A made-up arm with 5 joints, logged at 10 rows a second.
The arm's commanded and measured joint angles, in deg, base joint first. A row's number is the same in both.
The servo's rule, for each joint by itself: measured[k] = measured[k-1] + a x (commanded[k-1-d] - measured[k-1]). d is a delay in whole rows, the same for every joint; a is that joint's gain. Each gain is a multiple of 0.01, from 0.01 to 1. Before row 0 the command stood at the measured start. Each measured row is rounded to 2 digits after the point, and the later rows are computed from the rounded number. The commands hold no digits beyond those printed.
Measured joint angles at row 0:
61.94 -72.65 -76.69 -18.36 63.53
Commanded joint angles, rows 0 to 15:
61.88 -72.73 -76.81 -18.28 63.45
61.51 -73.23 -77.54 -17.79 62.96
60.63 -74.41 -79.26 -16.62 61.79
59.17 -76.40 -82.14 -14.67 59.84
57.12 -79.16 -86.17 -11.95 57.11
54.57 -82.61 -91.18 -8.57 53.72
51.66 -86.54 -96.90 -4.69 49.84
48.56 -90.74 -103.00 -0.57 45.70
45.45 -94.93 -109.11 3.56 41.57
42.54 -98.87 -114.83 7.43 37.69
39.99 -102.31 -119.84 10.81 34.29
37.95 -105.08 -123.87 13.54 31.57
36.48 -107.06 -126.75 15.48 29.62
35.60 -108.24 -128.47 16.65 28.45
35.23 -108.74 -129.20 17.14 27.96
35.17 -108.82 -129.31 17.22 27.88
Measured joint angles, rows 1 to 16:
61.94 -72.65 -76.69 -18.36 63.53
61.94 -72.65 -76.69 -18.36 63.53
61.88 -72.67 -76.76 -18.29 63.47
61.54 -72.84 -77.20 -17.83 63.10
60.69 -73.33 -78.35 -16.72 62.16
59.28 -74.28 -80.47 -14.83 60.49
57.27 -75.79 -83.66 -12.18 58.06
54.76 -77.90 -87.87 -8.86 54.94
51.88 -80.58 -92.93 -5.02 51.27
48.79 -83.73 -98.57 -0.93 47.26
45.68 -87.20 -104.47 3.20 43.16
42.76 -90.82 -110.27 7.09 39.22
40.18 -94.38 -115.63 10.51 35.67
38.11 -97.70 -120.24 13.30 32.72
36.59 -100.60 -123.89 15.31 30.49
35.67 -102.97 -126.45 16.54 29.02
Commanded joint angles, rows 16 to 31:
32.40 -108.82 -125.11 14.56 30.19
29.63 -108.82 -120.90 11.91 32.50
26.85 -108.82 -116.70 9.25 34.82
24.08 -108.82 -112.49 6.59 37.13
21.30 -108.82 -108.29 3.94 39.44
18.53 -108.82 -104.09 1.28 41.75
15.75 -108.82 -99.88 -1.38 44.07
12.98 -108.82 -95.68 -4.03 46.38
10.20 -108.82 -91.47 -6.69 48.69
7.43 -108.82 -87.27 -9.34 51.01
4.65 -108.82 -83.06 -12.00 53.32
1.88 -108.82 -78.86 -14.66 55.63
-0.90 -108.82 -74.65 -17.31 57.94
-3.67 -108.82 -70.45 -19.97 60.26
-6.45 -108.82 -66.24 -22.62 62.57
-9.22 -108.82 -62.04 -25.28 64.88
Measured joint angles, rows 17 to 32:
35.26 -104.76 -127.99 17.09 28.26
35.18 -106.02 -128.73 17.21 27.99
32.59 -106.89 -126.70 14.77 29.57
29.84 -107.49 -123.45 12.14 31.68
27.06 -107.90 -119.67 9.48 33.94
24.29 -108.19 -115.65 6.82 36.24
21.51 -108.39 -111.53 4.17 38.54
18.74 -108.52 -107.36 1.51 40.85
15.96 -108.61 -103.17 -1.15 43.17
13.19 -108.68 -98.98 -3.80 45.48
10.41 -108.72 -94.77 -6.46 47.79
7.64 -108.75 -90.57 -9.11 50.11
4.86 -108.77 -86.36 -11.77 52.42
2.09 -108.79 -82.16 -14.43 54.73
-0.69 -108.80 -77.95 -17.08 57.04
-3.46 -108.81 -73.75 -19.74 59.36

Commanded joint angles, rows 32 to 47:
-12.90 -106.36 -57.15 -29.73 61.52
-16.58 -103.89 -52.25 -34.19 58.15
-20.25 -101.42 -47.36 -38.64 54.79
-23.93 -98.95 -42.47 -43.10 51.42
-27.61 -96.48 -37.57 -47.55 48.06
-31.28 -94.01 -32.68 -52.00 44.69
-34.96 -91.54 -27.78 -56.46 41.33
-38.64 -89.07 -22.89 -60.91 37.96
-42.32 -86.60 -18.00 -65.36 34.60
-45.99 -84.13 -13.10 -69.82 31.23
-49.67 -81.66 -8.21 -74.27 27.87
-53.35 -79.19 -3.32 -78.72 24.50
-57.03 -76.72 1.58 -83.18 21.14
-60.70 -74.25 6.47 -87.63 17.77
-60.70 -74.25 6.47 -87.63 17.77
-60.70 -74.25 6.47 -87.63 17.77
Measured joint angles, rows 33 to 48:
-6.24 -108.81 -69.54 -22.39 61.67
-9.01 -108.81 -65.34 -25.05 63.98
-12.63 -108.05 -60.75 -29.36 62.21
-16.30 -106.76 -55.99 -33.80 59.29
-19.97 -105.10 -51.16 -38.25 56.05
-23.65 -103.19 -46.29 -42.71 52.72
-27.33 -101.11 -41.41 -47.16 49.36
-31.00 -98.91 -36.52 -51.61 46.00
-34.68 -96.63 -31.63 -56.07 42.64
-38.36 -94.29 -26.74 -60.52 39.27
-42.04 -91.91 -21.85 -64.97 35.91
-45.71 -89.50 -16.95 -69.43 32.54
-49.39 -87.07 -12.06 -73.88 29.18
-53.07 -84.63 -7.17 -78.33 25.81
-56.75 -82.18 -2.27 -82.79 22.45
-60.42 -79.72 2.62 -87.24 19.08

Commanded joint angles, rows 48 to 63:
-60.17 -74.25 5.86 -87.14 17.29
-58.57 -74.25 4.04 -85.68 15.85
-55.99 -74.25 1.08 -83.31 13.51
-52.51 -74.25 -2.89 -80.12 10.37
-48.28 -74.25 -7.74 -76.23 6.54
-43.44 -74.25 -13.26 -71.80 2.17
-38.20 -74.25 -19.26 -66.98 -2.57
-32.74 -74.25 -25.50 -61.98 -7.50
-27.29 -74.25 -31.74 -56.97 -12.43
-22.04 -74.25 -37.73 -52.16 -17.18
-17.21 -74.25 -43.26 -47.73 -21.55
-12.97 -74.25 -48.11 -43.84 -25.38
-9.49 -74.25 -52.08 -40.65 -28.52
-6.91 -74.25 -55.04 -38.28 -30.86
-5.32 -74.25 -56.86 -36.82 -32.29
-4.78 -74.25 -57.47 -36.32 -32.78
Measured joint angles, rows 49 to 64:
-60.68 -78.02 4.78 -87.60 18.14
-60.70 -76.85 5.73 -87.63 17.87
-60.21 -76.04 5.80 -87.18 17.45
-58.68 -75.49 4.81 -85.80 16.30
-56.18 -75.11 2.72 -83.51 14.29
-52.77 -74.84 -0.42 -80.39 11.47
-48.59 -74.66 -4.52 -76.56 7.92
-43.80 -74.53 -9.41 -72.18 3.78
-38.59 -74.44 -14.93 -67.40 -0.79
-33.15 -74.38 -20.85 -62.41 -5.62
-27.70 -74.34 -26.95 -57.41 -10.52
-22.44 -74.31 -32.99 -52.58 -15.32
-17.58 -74.29 -38.74 -48.12 -19.81
-13.29 -74.28 -43.99 -44.18 -23.82
-9.76 -74.27 -48.52 -40.93 -27.20
-7.11 -74.26 -52.17 -38.49 -29.84

